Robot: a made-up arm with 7 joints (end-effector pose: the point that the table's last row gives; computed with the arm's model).
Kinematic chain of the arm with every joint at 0, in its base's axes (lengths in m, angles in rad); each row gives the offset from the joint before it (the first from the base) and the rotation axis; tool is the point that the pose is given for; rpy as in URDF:
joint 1: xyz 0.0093 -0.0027 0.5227 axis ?
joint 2: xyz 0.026 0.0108 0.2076 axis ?
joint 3: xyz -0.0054 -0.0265 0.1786 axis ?
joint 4: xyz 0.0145 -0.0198 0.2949 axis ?
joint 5: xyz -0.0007 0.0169 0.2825 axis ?
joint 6: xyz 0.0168 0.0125 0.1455 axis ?
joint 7: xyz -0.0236 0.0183 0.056 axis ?
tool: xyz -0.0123 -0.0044 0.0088 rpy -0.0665 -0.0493 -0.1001
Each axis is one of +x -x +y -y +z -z.
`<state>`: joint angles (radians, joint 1 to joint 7).
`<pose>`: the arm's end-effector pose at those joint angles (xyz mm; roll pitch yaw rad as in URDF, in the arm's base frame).
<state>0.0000 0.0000 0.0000 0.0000 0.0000 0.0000 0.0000</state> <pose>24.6 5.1 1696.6 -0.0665 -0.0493 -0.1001</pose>
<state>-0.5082 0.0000 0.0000 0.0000 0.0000 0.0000 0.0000</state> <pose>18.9 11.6 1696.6 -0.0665 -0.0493 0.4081</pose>
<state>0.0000 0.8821 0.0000 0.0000 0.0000 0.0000 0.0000</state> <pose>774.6 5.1 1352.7 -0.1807 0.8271 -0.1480</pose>
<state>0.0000 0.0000 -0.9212 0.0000 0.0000 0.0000 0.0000</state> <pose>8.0 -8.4 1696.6 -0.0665 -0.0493 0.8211</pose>
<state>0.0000 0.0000 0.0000 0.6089 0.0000 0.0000 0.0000</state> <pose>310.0 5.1 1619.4 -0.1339 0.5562 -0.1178</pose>
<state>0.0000 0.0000 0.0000 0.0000 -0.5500 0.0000 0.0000</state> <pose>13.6 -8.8 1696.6 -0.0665 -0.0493 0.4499</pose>
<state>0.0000 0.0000 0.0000 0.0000 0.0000 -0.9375 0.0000</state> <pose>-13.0 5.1 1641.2 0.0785 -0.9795 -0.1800</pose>
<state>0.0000 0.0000 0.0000 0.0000 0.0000 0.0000 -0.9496</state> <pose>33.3 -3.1 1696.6 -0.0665 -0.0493 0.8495</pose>
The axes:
joint 1: -z
joint 2: +y
joint 3: -z
joint 4: +y
joint 5: -z
joint 6: +y
joint 7: -z

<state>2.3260 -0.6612 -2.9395 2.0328 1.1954 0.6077 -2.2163</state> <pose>391.8 249.6 645.1 -2.9814 0.7315 2.8479</pose>
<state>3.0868 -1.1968 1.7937 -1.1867 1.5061 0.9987 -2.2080</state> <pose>625.6 -372.7 998.0 2.3952 -0.6855 0.0017</pose>
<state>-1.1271 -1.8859 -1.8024 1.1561 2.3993 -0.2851 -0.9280</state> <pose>-622.4 -306.2 422.7 2.5578 -0.9743 -2.9315</pose>
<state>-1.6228 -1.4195 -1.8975 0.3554 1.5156 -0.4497 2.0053</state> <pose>-126.3 -896.4 763.0 1.8806 0.1002 -0.1084</pose>
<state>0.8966 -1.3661 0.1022 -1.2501 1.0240 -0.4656 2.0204</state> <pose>-362.8 583.6 440.7 -2.7155 0.3358 -0.9097</pose>
